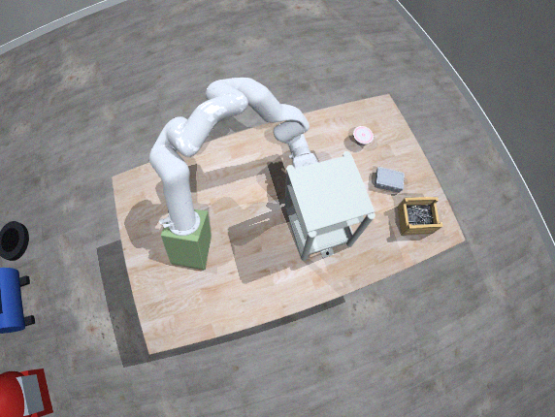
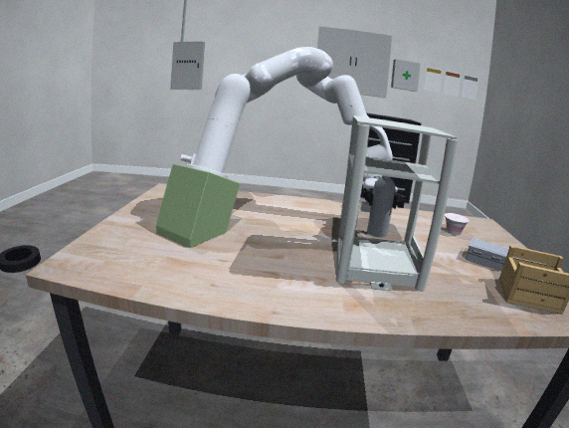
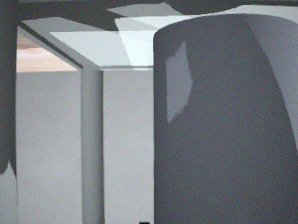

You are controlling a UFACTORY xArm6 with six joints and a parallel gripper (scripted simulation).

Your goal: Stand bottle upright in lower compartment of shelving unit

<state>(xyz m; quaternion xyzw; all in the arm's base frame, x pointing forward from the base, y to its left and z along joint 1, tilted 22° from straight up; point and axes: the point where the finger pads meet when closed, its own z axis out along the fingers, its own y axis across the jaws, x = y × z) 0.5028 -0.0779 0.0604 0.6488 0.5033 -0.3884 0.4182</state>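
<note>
My hand is 10 mm past the pale green shelving unit, 100 mm to the left of it and 30 mm below it. The rest, counted from my hand: grey box 380 mm ahead, 20 mm to the right, 130 mm below; grey bottle 30 mm above.
</note>
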